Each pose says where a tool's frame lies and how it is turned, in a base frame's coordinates. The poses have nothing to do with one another.
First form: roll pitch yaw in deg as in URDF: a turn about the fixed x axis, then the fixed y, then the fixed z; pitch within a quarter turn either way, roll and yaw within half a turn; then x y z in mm.
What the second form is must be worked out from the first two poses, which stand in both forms.
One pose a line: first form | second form
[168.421 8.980 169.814 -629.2 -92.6 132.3] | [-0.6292 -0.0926 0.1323 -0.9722 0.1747 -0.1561 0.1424 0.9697 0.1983]
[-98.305 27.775 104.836 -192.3 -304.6 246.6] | [-0.1923 -0.3046 0.2466 -0.2266 0.8553 -0.4660 0.2577 -0.4088 -0.8755]
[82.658 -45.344 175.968 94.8 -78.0 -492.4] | [0.0948 -0.0780 -0.4924 -0.7011 0.0494 0.7113 0.6948 -0.1771 0.6971]
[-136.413 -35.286 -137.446 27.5 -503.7 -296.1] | [0.0275 -0.5037 -0.2961 -0.6013 -0.5520 0.5777 -0.7832 0.2642 -0.5628]
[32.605 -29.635 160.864 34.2 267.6 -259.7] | [0.0342 0.2676 -0.2597 -0.8212 0.2849 0.4945 -0.0244 -0.8832 0.4684]
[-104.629 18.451 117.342 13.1 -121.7 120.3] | [0.0131 -0.1217 0.1203 -0.4357 0.8426 -0.3165 0.3650 -0.1560 -0.9178]
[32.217 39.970 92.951 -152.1 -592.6 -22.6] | [-0.1521 -0.5926 -0.0226 -0.0395 0.7654 -0.6424 -0.8625 0.2985 0.4086]
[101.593 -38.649 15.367 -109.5 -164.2 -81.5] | [-0.1095 -0.1642 -0.0815 0.7531 0.2070 0.6245 -0.5367 -0.3559 0.7651]
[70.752 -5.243 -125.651 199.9 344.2 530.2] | [0.1999 0.3442 0.5302 -0.5804 -0.8092 0.0914 0.3182 -0.1220 0.9402]
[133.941 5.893 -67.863 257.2 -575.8 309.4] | [0.2572 -0.5758 0.3094 0.3748 -0.9214 -0.1027 -0.6149 -0.3300 0.7162]
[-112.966 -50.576 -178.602 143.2 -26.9 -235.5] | [0.1432 -0.0269 -0.2355 -0.6349 -0.0155 0.7725 -0.7205 0.3727 -0.5847]
